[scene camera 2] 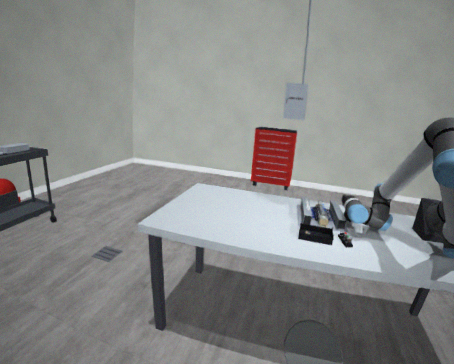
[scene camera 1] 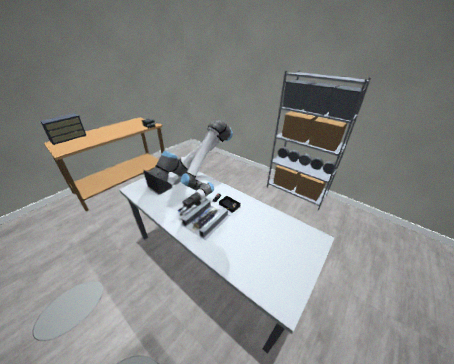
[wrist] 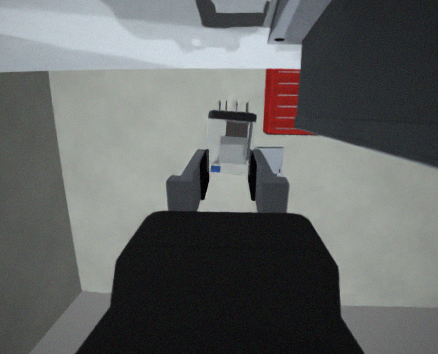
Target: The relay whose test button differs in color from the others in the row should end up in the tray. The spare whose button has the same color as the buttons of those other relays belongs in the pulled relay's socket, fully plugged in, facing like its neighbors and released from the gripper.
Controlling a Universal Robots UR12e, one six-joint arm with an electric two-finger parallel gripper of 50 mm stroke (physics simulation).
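Seen in the pictures: gripper, fingertip midpoint: (scene camera 1: pixel 179 212) (wrist: pixel 228 165); arm's base at its link origin: (scene camera 2: pixel 441 218) (scene camera 1: pixel 158 177).
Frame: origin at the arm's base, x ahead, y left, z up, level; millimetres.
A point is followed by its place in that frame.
Observation:
My gripper (wrist: pixel 228 165) {x 519, y -166, z -26 mm} is shut on a clear relay (wrist: pixel 233 145) {x 522, y -148, z -42 mm} with a blue button near the fingers; its pins point away from the fingers. In scene camera 1 my gripper (scene camera 1: pixel 182 210) {x 519, y -166, z -26 mm} lies nearly level, low beside the near-left duct; in scene camera 2 the wrist hides the fingers. The relay row (scene camera 1: pixel 204 218) (scene camera 2: pixel 321 215) stands between two grey ducts; its button colors are too small to tell. The black tray (scene camera 1: pixel 228 208) {x 744, y 174, z -96 mm} (scene camera 2: pixel 317 238) {x 711, y 283, z -91 mm} stands beside the row, with a small pale thing inside. A small dark holder (scene camera 1: pixel 217 197) (scene camera 2: pixel 345 240) with red and green spots stands beside the tray.
One grey duct (scene camera 1: pixel 214 223) {x 782, y -50, z -70 mm} (scene camera 2: pixel 306 212) {x 767, y 79, z -50 mm} borders the row; the other duct (scene camera 1: pixel 196 213) {x 600, y -64, z -67 mm} (scene camera 2: pixel 337 215) {x 595, y 52, z -51 mm} is close to my wrist. A dark wall (wrist: pixel 370 75) {x 562, y -82, z -71 mm} fills the upper right of the wrist view. A black box (scene camera 1: pixel 157 182) {x 103, y -73, z 23 mm} (scene camera 2: pixel 429 220) stands near the arm's base.

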